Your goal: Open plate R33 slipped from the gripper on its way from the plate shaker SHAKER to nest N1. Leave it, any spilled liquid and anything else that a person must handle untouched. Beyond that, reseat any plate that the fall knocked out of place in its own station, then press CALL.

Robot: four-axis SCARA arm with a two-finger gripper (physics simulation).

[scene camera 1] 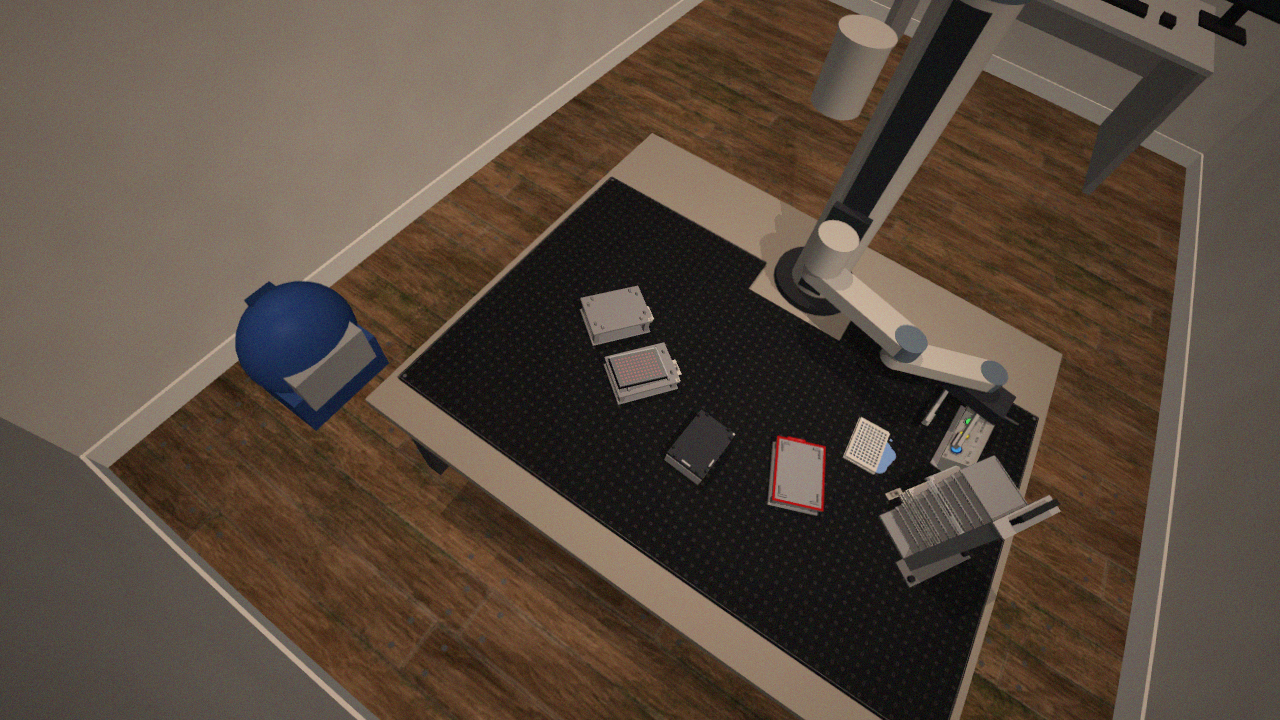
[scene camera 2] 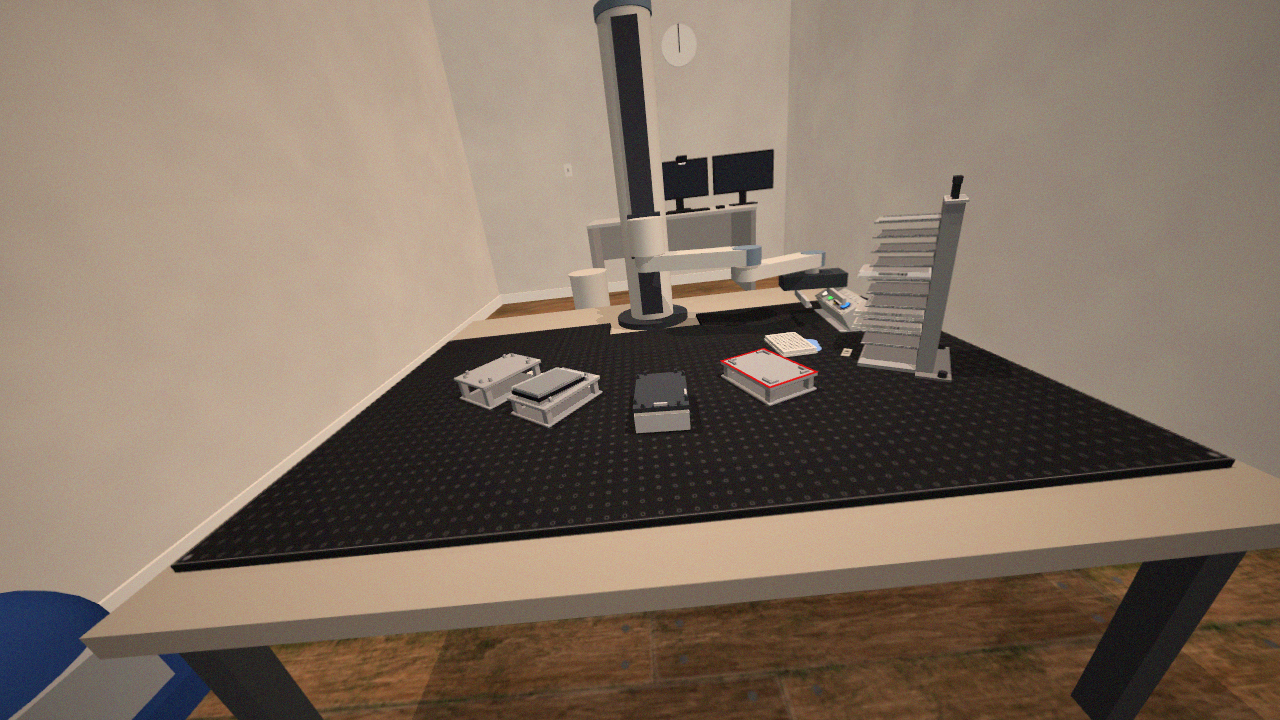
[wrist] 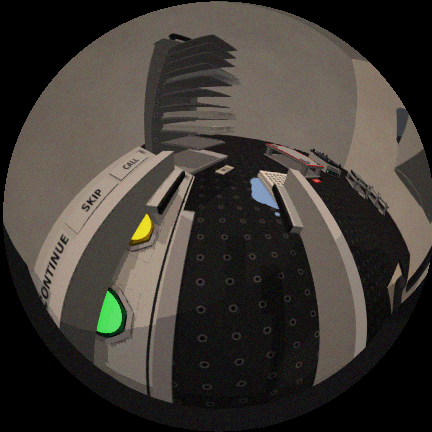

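Pixels of known places: gripper, between the fingertips: [scene camera 1: 940, 434] [scene camera 2: 825, 303] [wrist: 230, 168]; arm's base, origin of its link: [scene camera 2: 652, 318].
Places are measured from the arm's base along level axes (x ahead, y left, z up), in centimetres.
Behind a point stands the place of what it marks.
The open plate R33 [scene camera 1: 868, 445] {x 42.0, y 33.7, z 2.5 cm} [scene camera 2: 789, 342] {x 42.1, y 33.3, z 2.5 cm} [wrist: 272, 178] {x 44.6, y 36.2, z 2.7 cm} lies on the mat, with a blue spill [scene camera 1: 887, 460] {x 42.1, y 39.7, z 1.3 cm} [scene camera 2: 812, 345] [wrist: 263, 192] {x 41.5, y 38.8, z 1.4 cm} beside it. The button panel [scene camera 1: 947, 458] {x 36.1, y 51.0, z 7.0 cm} [wrist: 167, 250] {x 27.2, y 50.5, z 6.3 cm} stands at the right rear. Its green button [scene camera 1: 967, 420] {x 22.7, y 52.2, z 7.3 cm} [wrist: 111, 314] and yellow button [wrist: 142, 229] {x 27.6, y 51.8, z 7.4 cm} look bright; the blue button [scene camera 1: 956, 449] {x 33.1, y 51.8, z 8.1 cm} is hidden in the wrist view. The CALL label [wrist: 131, 164] {x 32.9, y 54.5, z 9.0 cm} shows there. My gripper [wrist: 230, 168] {x 32.3, y 46.7, z 8.8 cm} is shut with nothing between its fingers, one finger over the panel. A pink-welled plate [scene camera 1: 639, 368] {x 61.3, y -24.2, z 7.7 cm} lies on a left station; its exact seating is unclear.
A tiered rack [scene camera 1: 1002, 488] {x 53.6, y 53.0, z 31.6 cm} [scene camera 2: 942, 286] {x 64.4, y 53.2, z 19.7 cm} [wrist: 154, 100] {x 52.5, y 59.4, z 16.1 cm} stands close to the panel; one paler tier sticks out further. A small pale tag [scene camera 2: 845, 351] {x 49.1, y 44.3, z 1.5 cm} [wrist: 225, 170] {x 48.7, y 44.3, z 1.5 cm} lies nearby. A red-edged station [scene camera 1: 798, 474] {x 61.2, y 21.4, z 5.3 cm} [scene camera 2: 769, 367] {x 61.3, y 21.9, z 5.3 cm}, a black-topped device [scene camera 1: 700, 445] {x 69.4, y -1.4, z 6.8 cm} [scene camera 2: 661, 394] {x 71.1, y -1.5, z 6.8 cm} and a bare-topped station [scene camera 1: 615, 308] {x 49.5, y -39.5, z 6.9 cm} [scene camera 2: 499, 374] {x 53.2, y -37.7, z 6.9 cm} stand leftward.
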